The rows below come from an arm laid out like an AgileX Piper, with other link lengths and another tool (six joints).
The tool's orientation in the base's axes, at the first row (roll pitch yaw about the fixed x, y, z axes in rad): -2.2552 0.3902 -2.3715
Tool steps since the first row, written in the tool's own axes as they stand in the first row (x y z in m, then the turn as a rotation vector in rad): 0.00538 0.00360 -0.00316 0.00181 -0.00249 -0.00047; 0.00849 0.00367 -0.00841 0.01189 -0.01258 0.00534; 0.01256 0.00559 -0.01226 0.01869 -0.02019 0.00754; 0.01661 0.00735 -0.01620 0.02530 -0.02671 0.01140; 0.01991 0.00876 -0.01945 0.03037 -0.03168 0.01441
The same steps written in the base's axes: -0.00664 0.00014 -0.00278 -0.00097 -0.00262 0.00137; -0.01246 0.00022 -0.00094 -0.00122 -0.01802 0.00137; -0.01835 0.00036 -0.00161 -0.00242 -0.02827 0.00295; -0.02424 0.00045 -0.00211 -0.00257 -0.03832 0.00285; -0.02907 0.00051 -0.00248 -0.00266 -0.04603 0.00272
